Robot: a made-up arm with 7 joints.
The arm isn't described. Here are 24 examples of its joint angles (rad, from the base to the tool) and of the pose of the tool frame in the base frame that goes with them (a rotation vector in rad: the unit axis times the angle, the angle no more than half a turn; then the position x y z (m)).
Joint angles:
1: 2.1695 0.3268 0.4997 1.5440 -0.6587 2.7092 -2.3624
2: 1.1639 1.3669 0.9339 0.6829 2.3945 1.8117 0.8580
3: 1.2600 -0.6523 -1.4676 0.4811 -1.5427 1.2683 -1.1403
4: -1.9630 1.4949 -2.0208 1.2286 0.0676 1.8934 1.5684
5: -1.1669 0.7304 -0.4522 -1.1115 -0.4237 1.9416 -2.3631
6: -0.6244 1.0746 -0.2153 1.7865 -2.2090 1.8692 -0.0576
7: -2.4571 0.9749 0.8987 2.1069 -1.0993 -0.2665 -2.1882
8: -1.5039 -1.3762 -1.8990 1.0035 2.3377 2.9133 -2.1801
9: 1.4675 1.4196 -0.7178 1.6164 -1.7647 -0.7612 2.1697
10: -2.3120 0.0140 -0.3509 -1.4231 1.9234 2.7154 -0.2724
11: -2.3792 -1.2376 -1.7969 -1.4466 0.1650 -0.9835 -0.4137
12: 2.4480 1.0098 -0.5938 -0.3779 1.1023 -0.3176 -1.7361
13: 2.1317 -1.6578 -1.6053 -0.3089 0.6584 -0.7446 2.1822
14: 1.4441 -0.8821 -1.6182 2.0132 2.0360 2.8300 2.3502
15: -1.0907 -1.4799 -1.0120 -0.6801 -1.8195 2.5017 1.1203
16: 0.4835 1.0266 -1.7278 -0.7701 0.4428 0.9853 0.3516
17: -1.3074 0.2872 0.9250 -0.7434 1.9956 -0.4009 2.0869
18: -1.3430 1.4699 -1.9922 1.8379 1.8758 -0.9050 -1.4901
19: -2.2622 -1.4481 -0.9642 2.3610 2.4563 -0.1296 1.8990
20: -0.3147 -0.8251 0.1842 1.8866 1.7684 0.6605 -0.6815
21: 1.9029 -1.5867 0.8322 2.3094 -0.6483 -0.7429 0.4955
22: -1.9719 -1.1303 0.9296 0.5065 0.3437 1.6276 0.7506
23: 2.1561 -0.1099 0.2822 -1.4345 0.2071 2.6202 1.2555
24: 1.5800 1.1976 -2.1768 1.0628 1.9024 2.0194 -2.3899
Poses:
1: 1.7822 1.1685 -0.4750 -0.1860 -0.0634 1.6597
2: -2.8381 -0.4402 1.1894 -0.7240 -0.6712 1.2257
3: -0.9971 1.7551 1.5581 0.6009 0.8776 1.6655
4: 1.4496 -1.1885 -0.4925 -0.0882 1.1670 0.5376
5: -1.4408 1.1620 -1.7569 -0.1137 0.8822 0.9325
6: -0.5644 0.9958 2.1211 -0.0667 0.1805 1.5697
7: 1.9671 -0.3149 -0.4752 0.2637 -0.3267 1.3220
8: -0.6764 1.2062 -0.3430 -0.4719 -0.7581 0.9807
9: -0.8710 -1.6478 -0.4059 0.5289 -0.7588 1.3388
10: 0.4809 0.1105 -1.5174 0.3015 0.2563 1.6224
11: 0.3880 0.1767 -0.4439 -0.3205 -0.9895 0.9695
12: 0.9958 0.6582 -0.4593 0.8802 -0.8542 1.4785
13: 0.3657 -2.0657 1.9238 -0.6139 1.1817 0.5654
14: 0.6917 1.0761 1.1085 0.5007 0.2049 0.9635
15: 0.7834 0.2902 2.7731 0.7616 -0.6737 0.8349
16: 2.1751 0.5912 -0.8498 -1.0830 -0.0594 1.3268
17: 1.5035 -2.0004 1.1303 -0.4706 0.7045 1.7808
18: 1.4484 0.0064 -2.2327 -0.8905 0.2533 0.8033
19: 0.6073 -0.5874 0.9273 -0.4190 0.1284 0.2833
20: 1.0526 -2.3535 -0.3073 0.6806 -0.1276 0.4365
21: -0.6705 2.6283 1.4128 -0.2113 0.0782 0.3315
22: 2.0024 1.9463 0.2023 -0.4523 -1.1376 1.1156
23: 1.0616 -0.1647 2.5058 0.4536 -0.1404 1.4029
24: -0.3677 -1.8931 0.8784 0.5498 -0.8832 0.6718
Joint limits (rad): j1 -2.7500..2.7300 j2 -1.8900..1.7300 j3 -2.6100..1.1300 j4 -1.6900..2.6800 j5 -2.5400..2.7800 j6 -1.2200..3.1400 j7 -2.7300..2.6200
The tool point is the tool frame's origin. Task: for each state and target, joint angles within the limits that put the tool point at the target. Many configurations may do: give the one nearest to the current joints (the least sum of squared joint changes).
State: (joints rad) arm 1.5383 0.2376 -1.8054 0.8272 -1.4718 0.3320 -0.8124
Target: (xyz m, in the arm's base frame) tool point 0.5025 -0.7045 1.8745
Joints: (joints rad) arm 1.2864 0.3142 -1.9034 0.9455 -1.4277 0.2552 -0.8115
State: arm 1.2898 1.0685 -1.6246 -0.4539 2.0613 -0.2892 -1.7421
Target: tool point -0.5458 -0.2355 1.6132
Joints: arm 1.3339 0.8839 -1.8324 -1.2651 2.2797 -0.6336 -1.7707
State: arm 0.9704 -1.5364 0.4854 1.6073 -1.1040 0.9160 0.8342
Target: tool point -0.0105 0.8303 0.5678
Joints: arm 0.8658 -1.1581 0.7985 2.0255 -1.1786 1.0188 0.8526
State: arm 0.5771 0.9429 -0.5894 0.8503 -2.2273 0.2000 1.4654
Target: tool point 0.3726 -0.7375 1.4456
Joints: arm 0.8555 1.0604 -1.1295 1.7965 -2.1922 0.2099 1.4970
